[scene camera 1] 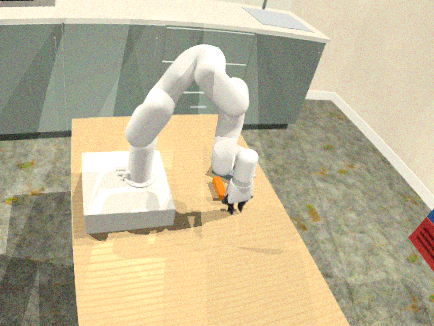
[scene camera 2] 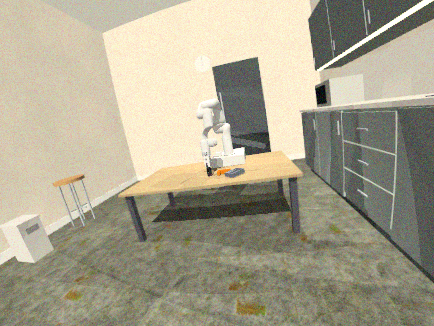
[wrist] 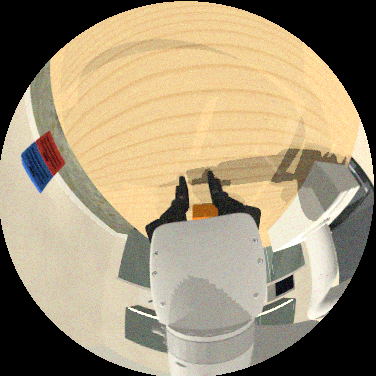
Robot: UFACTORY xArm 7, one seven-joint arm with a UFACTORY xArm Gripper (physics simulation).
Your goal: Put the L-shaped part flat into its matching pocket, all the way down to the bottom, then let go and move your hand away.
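Pixels of known places: gripper, fingertip midpoint: [scene camera 1: 234, 210] [scene camera 2: 209, 175] [wrist: 196, 180]; arm's base at its link origin: [scene camera 1: 138, 176] [scene camera 2: 229, 153] [wrist: 315, 228].
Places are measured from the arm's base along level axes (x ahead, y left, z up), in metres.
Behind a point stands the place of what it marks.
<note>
The orange L-shaped part [scene camera 1: 218, 187] @[x 0.337, y -0.009, z -0.069 m] [scene camera 2: 223, 172] @[x 0.362, y -0.005, z -0.087 m] [wrist: 204, 211] @[x 0.370, y -0.054, z -0.081 m] lies flat on the wooden table [scene camera 1: 183, 275] @[x 0.117, y -0.390, z -0.099 m] [scene camera 2: 183, 181] @[x 0.461, y -0.343, z -0.099 m]. My gripper [scene camera 1: 236, 209] @[x 0.382, y -0.124, z -0.091 m] [scene camera 2: 208, 172] @[x 0.382, y -0.124, z -0.091 m] [wrist: 196, 180] @[x 0.382, y -0.124, z -0.091 m] points straight down with its fingertips at the table top, just past the near end of the part. The fingers are drawn in to a narrow gap, and I see nothing between the tips. In the wrist view the part shows between the finger bases, behind the tips. The grey-blue pocket block [scene camera 2: 234, 173] @[x 0.483, y 0.111, z -0.071 m] lies beside the part and is mostly hidden by the arm in scene camera 1.
The robot's white base block [scene camera 1: 119, 200] @[x -0.081, y -0.125, z 0.004 m] [scene camera 2: 230, 159] @[x 0.107, y 0.024, z -0.037 m] stands on the table to the left of the gripper. The table's right edge [scene camera 1: 277, 197] @[x 0.609, y -0.062, z -0.098 m] is close to the gripper. Grey kitchen cabinets [scene camera 1: 280, 81] stand behind the table.
</note>
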